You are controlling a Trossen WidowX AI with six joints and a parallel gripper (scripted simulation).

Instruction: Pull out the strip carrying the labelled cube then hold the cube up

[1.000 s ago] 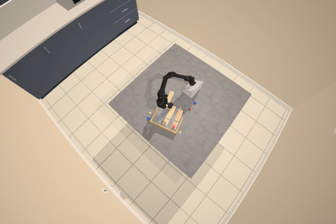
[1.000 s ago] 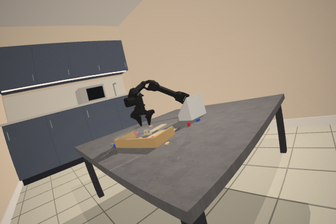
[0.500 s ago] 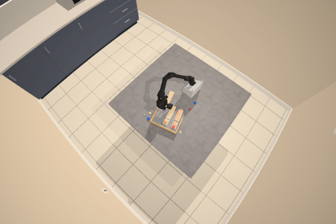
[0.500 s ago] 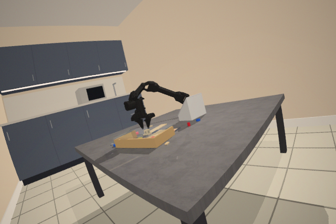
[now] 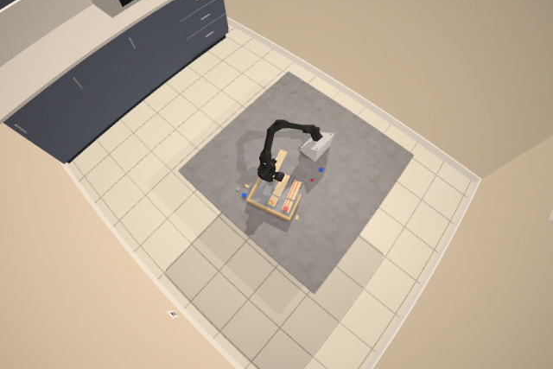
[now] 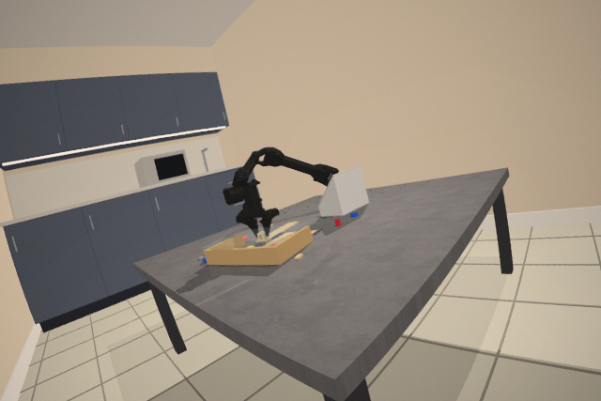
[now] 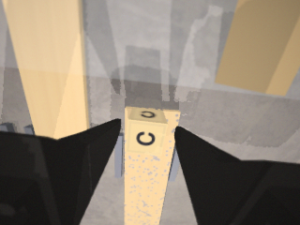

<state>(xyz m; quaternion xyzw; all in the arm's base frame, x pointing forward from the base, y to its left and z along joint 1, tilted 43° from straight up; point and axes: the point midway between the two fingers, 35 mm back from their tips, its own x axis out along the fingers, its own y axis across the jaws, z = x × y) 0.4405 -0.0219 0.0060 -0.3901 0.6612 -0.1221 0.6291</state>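
Right now the dotted strip is 100 mm behind my gripper tip, 50 mm to the right of it and 20 mm below it. Round my gripper tip: plain strip: 90 mm to the left, 20 mm below, 20 mm behind; labelled cube: right at my gripper tip; tan block: 230 mm to the right, 150 mm behind, 20 mm below.
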